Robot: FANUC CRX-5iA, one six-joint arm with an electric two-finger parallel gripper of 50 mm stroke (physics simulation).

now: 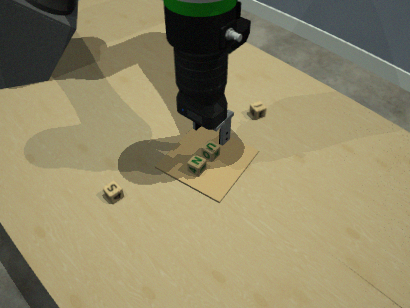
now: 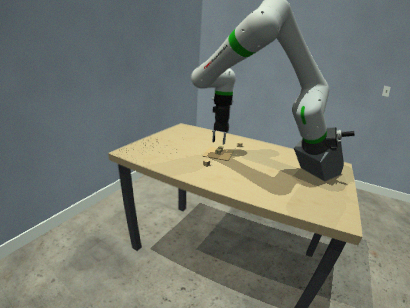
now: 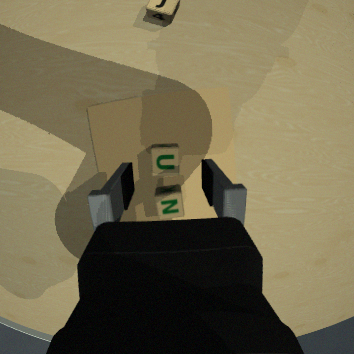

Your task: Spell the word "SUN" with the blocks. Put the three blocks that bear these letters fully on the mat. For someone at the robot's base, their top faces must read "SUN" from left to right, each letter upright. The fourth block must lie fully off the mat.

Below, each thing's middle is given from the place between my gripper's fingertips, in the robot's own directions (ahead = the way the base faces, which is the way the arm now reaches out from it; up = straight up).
The thin wooden mat (image 1: 220, 175) is 10 mm to the right of my hand and 60 mm below it.
